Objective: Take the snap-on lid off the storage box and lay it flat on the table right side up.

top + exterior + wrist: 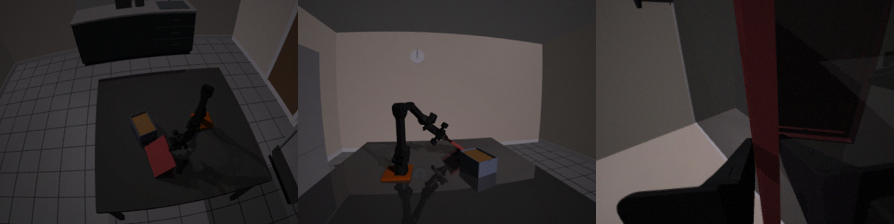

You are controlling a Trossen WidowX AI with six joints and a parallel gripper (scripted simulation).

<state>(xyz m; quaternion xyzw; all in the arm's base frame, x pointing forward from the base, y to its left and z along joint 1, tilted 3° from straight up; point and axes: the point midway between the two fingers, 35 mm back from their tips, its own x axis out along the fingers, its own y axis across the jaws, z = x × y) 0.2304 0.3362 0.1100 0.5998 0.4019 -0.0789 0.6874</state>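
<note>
Now: gripper tip 60 mm short of the lid, 50 mm above it and 20 mm to the right of it. Round my gripper tip: grey-blue storage box 240 mm to the right, 200 mm ahead, 70 mm below.
</note>
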